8 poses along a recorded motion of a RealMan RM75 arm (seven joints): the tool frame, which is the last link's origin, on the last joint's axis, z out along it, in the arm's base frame.
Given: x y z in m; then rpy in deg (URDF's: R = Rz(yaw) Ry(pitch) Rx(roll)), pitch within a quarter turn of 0, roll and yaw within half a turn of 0.
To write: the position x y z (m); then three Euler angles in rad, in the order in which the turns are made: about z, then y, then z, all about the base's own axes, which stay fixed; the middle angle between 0 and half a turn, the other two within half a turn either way. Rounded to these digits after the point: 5 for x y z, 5 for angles.
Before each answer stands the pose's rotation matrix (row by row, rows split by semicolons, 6 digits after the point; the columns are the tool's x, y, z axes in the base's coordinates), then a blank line. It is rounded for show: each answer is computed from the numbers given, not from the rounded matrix.
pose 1, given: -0.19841, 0.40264, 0.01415, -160.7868, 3.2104, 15.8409
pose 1, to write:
0.960514 0.240033 -0.140704; 0.272539 -0.913470 0.302151; -0.056003 -0.328568 -0.942819

-0.19841, 0.40264, 0.01415, -1.40197, 2.80178, 2.00661
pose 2, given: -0.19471, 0.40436, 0.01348, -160.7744, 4.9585, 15.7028
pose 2, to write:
0.959076 0.228154 -0.167689; 0.269635 -0.916692 0.294910; -0.086434 -0.328056 -0.940696

-0.19471, 0.40436, 0.01348, -1.31318, 2.79547, 2.08781
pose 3, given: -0.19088, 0.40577, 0.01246, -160.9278, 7.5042, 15.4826
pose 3, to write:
0.955458 0.211167 -0.206178; 0.264659 -0.922203 0.281953; -0.130599 -0.323961 -0.937013

-0.19088, 0.40577, 0.01246, -1.18759, 2.78477, 2.20219
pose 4, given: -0.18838, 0.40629, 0.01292, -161.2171, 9.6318, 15.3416
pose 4, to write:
0.950771 0.198530 -0.237949; 0.260844 -0.927262 0.268600; -0.167316 -0.317444 -0.933399

-0.18838, 0.40629, 0.01292, -1.08573, 2.77457, 2.29576
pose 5, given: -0.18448, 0.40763, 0.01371, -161.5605, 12.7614, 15.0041
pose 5, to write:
0.942048 0.178110 -0.284294; 0.252493 -0.934404 0.251269; -0.220891 -0.308490 -0.925225

-0.18448, 0.40763, 0.01371, -0.94939, 2.75242, 2.41778
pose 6, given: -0.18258, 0.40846, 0.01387, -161.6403, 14.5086, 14.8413
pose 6, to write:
0.935813 0.166826 -0.310521; 0.247974 -0.937647 0.243570; -0.250525 -0.304937 -0.918831

-0.18258, 0.40846, 0.01387, -0.88304, 2.73590, 2.47644
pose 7, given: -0.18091, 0.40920, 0.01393, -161.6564, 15.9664, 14.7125
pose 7, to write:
0.929900 0.157333 -0.332463; 0.244172 -0.940051 0.238086; -0.275074 -0.302574 -0.912570

-0.18091, 0.40920, 0.01393, -0.83297, 2.72032, 2.52013
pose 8, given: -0.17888, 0.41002, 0.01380, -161.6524, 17.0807, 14.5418
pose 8, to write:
0.925270 0.148827 -0.348893; 0.240011 -0.941972 0.234697; -0.293718 -0.300897 -0.907299

-0.17888, 0.41002, 0.01380, -0.79747, 2.70761, 2.54943
